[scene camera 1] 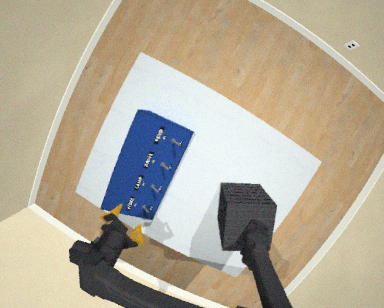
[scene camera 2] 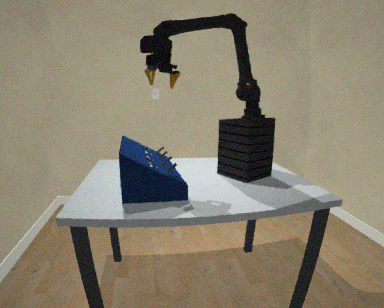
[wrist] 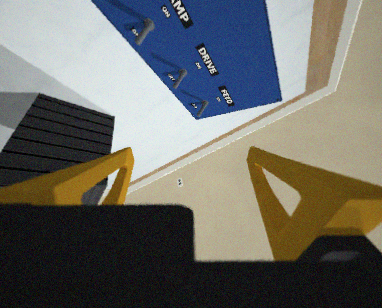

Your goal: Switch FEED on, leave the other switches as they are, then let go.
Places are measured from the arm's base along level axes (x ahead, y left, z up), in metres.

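Pixels of known places: gripper, fingertip midpoint: [scene camera 1: 130, 214] [scene camera 2: 161, 86] [wrist: 190, 153]; arm's base, link origin: [scene camera 1: 252, 234] [scene camera 2: 253, 118].
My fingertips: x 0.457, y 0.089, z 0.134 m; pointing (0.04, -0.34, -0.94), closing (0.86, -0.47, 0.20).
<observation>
Ahead of a thing's pixels: the offset from my fingertips to its top centre. "spot": to the spot under its first point.
A blue sloped switch panel [scene camera 1: 122, 165] [scene camera 2: 150, 180] [wrist: 240, 30] stands on the table. In scene view 1 its labels run FEED @[spot: 0.222 m right, 0.072 m ahead, 0.301 m down] [scene camera 1: 159, 135], DRIVE, LAMP, VALVE. The FEED lever @[0.228 m right, 0.008 m back, 0.297 m down] [scene camera 1: 176, 143] [wrist: 203, 108] is at the far end. It leans toward the panel's low edge, on the OFF side, parallel to the DRIVE lever @[0.109 m right, 0.017 m back, 0.297 m down] [scene camera 1: 165, 166] [wrist: 179, 79] and LAMP lever @[0.011 m left, 0.027 m back, 0.297 m down] [scene camera 1: 155, 188] [wrist: 144, 32]. The VALVE lever @[0.131 m left, 0.037 m back, 0.297 m down] [scene camera 1: 146, 208] is small and its lean is hard to tell. My gripper [scene camera 1: 130, 218] [scene camera 2: 162, 86] [wrist: 190, 153] is open and empty, high above the panel and touching no lever.
The panel stands on the white table [scene camera 1: 235, 145] [scene camera 2: 210, 220]. The arm rises from a black ribbed pedestal [scene camera 1: 247, 220] [scene camera 2: 245, 150] [wrist: 60, 137], beyond the panel's low edge. A wall outlet [scene camera 1: 352, 45] [scene camera 2: 155, 93] [wrist: 180, 182] is on the beige wall.
</observation>
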